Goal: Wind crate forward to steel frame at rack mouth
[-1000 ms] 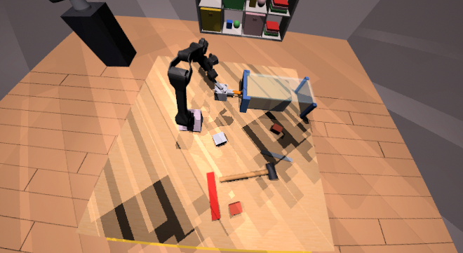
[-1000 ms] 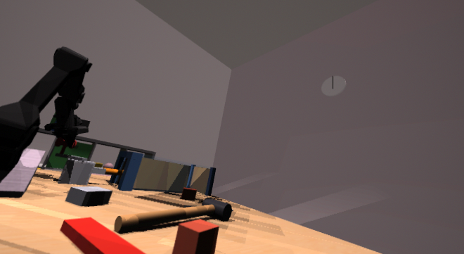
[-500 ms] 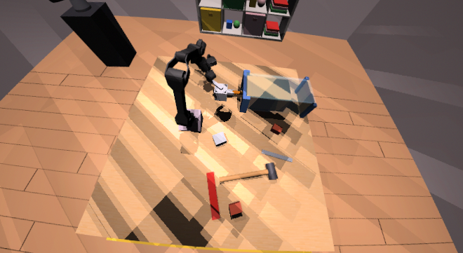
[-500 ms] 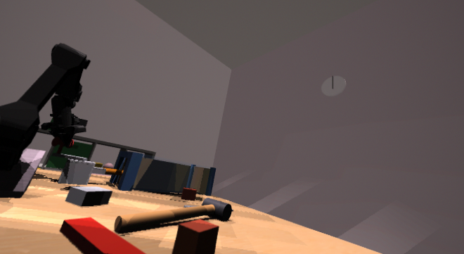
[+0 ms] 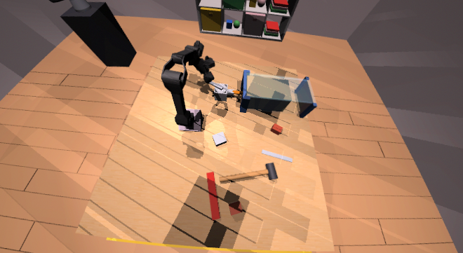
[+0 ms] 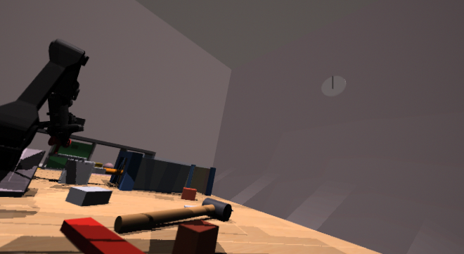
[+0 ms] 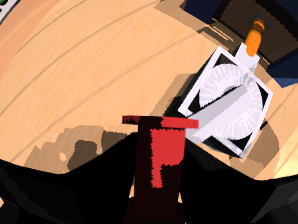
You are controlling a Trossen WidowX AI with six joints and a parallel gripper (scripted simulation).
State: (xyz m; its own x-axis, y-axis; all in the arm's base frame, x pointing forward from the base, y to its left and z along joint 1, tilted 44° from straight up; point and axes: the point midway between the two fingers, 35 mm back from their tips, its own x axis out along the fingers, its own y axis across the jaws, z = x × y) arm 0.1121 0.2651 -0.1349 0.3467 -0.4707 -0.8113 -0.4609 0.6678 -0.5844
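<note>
Now: the winch handle 30 mm below my gripper tip, 20 mm to the right of it and 20 mm ahead of it. Round my gripper tip: red grip: 10 mm to the right, 10 mm behind; blue steel frame: 230 mm ahead, 60 mm to the right, 30 mm below; winch: 100 mm below, 60 mm to the right, 60 mm ahead.
</note>
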